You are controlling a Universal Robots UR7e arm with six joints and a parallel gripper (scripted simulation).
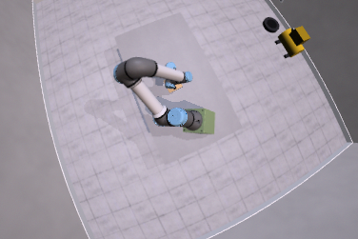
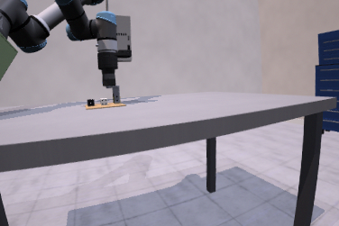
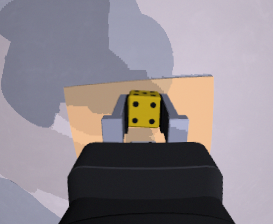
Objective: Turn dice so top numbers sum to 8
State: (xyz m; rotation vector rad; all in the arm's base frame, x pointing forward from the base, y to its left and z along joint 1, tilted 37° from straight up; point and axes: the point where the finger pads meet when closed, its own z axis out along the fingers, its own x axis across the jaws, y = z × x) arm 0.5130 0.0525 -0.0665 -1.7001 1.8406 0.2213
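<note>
Right now my hand is 1 cm above the yellow die. From my hand the other things lie so: mat: 5 cm behind, 3 cm below; then white die: 5 cm behind, 1 cm below.
</note>
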